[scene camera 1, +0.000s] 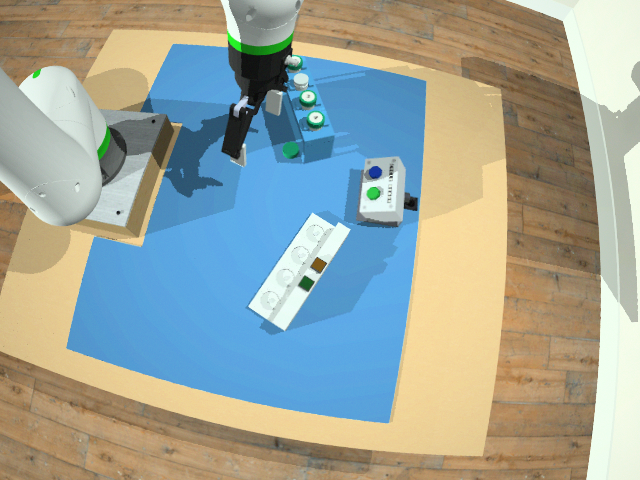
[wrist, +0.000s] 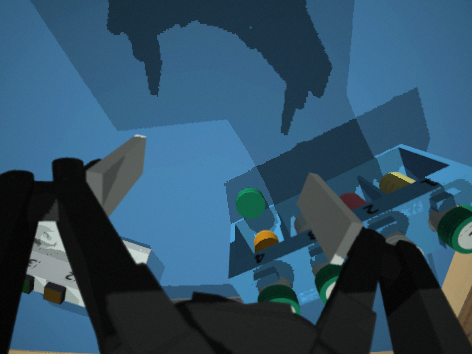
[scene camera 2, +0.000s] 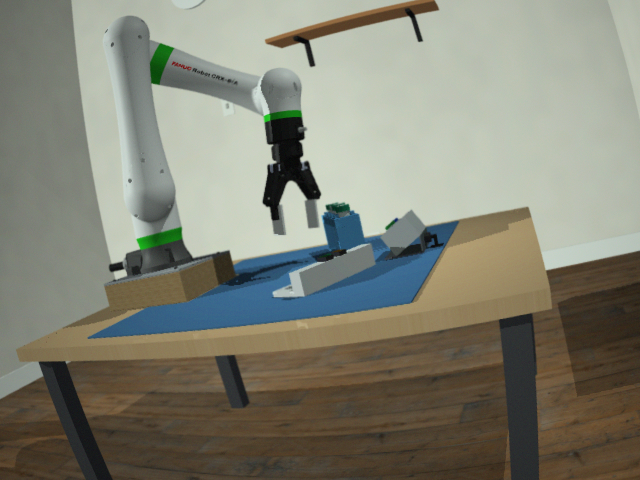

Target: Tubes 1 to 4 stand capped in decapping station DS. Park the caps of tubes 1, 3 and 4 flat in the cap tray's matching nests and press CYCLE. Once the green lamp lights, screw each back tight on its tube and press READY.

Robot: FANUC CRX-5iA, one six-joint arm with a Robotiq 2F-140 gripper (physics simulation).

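Places are measured from the arm's base along level axes (x back, y right, z up), in metres.
Pixels of known places: gripper, fingertip midpoint: (scene camera 1: 256,136) (wrist: 227,172) (scene camera 2: 297,231); arm's base, link origin: (scene camera 2: 166,266).
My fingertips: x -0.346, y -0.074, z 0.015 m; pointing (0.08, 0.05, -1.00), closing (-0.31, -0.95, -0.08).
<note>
For each thing: its top centre in the pictures, then the offset to it from my fingertips. "spot": a spot on its surface instead.
- blue decapping station, top centre: (wrist: 361,261) (scene camera 1: 304,92) (scene camera 2: 338,211) dx -0.079, dy -0.106, dz +0.019 m
- tube 1, surface spot: (wrist: 457,227) spot: dx -0.040, dy -0.162, dz +0.037 m
- tube 3, top centre: (wrist: 342,292) (scene camera 1: 308,96) dx -0.089, dy -0.082, dz +0.040 m
- tube 4, top centre: (wrist: 279,313) (scene camera 1: 315,117) (scene camera 2: 341,205) dx -0.110, dy -0.034, dz +0.038 m
- tube 2, top centre: (scene camera 1: 304,87) (scene camera 2: 336,205) dx -0.079, dy -0.106, dz +0.036 m
- white cap tray, top centre: (wrist: 37,273) (scene camera 1: 299,265) (scene camera 2: 321,254) dx -0.117, dy +0.233, dz -0.030 m
- amber lamp, top centre: (wrist: 52,296) (scene camera 1: 318,264) dx -0.151, dy +0.227, dz -0.030 m
- green disc, top centre: (wrist: 250,205) (scene camera 1: 290,148) dx -0.065, dy -0.019, dz -0.070 m
- tilted button box, top centre: (scene camera 1: 388,180) (scene camera 2: 400,213) dx -0.260, dy +0.059, dz +0.000 m
- blue button, top centre: (scene camera 1: 376,170) dx -0.238, dy +0.036, dz -0.009 m
- green button, top centre: (scene camera 1: 374,191) dx -0.237, dy +0.081, dz -0.009 m
My gripper (scene camera 1: 256,129) (scene camera 2: 295,223) (wrist: 227,172) is open and empty, above the mat beside the blue decapping station (scene camera 1: 317,147) (scene camera 2: 343,229) (wrist: 240,267). Green caps sit on tube 1 (scene camera 1: 295,63) (wrist: 457,227), tube 3 (scene camera 1: 308,98) (wrist: 327,282) and tube 4 (scene camera 1: 315,119) (wrist: 277,295); tube 2 (scene camera 1: 300,80) has a whitish cap. The white cap tray (scene camera 1: 338,235) (scene camera 2: 336,273) (wrist: 50,262) shows no caps in its nests in scene camera 1. Its green lamp (scene camera 1: 306,283) and amber lamp (scene camera 1: 318,265) look dark.
A green disc (scene camera 1: 290,150) (wrist: 250,202) lies by the station's tube 4 end. A tilted button box (scene camera 1: 385,209) (scene camera 2: 405,235), with a blue button (scene camera 1: 375,172) and a green button (scene camera 1: 373,193), stands toward the mat's right edge. The arm's base block (scene camera 1: 139,206) (scene camera 2: 149,289) is at left.
</note>
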